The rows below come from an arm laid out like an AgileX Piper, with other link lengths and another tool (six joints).
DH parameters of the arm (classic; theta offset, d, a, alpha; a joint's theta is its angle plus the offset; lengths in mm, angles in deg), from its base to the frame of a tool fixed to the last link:
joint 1: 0 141.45 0 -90
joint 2: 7.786 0 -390.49 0
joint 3: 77.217 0 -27.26 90
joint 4: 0 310.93 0 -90
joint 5: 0 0 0 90
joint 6: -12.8 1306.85 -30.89 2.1
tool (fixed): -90 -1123.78 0 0
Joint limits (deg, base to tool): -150..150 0..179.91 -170..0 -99.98..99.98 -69.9..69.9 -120..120
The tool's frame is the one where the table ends.
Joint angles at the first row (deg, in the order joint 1, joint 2, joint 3, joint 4, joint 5, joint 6):
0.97 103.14 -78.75 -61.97 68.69 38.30
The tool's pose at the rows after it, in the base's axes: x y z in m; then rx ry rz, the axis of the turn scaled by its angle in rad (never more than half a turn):
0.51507 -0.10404 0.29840 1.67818 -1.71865 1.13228
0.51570 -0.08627 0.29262 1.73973 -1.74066 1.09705
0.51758 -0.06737 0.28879 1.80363 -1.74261 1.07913
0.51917 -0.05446 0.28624 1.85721 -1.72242 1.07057
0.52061 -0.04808 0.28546 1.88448 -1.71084 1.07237
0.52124 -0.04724 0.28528 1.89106 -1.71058 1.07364
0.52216 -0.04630 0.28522 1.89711 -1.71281 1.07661
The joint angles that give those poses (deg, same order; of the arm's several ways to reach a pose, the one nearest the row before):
1.84 103.10 -78.75 -59.17 68.69 38.02
2.97 102.97 -78.75 -55.89 67.85 36.74
4.36 102.88 -78.75 -53.59 66.87 35.56
5.33 102.88 -78.75 -52.44 65.98 34.09
5.80 102.88 -78.75 -52.05 65.34 33.47
5.80 102.88 -78.74 -51.93 65.03 33.34
5.80 102.88 -78.75 -51.81 64.66 33.34

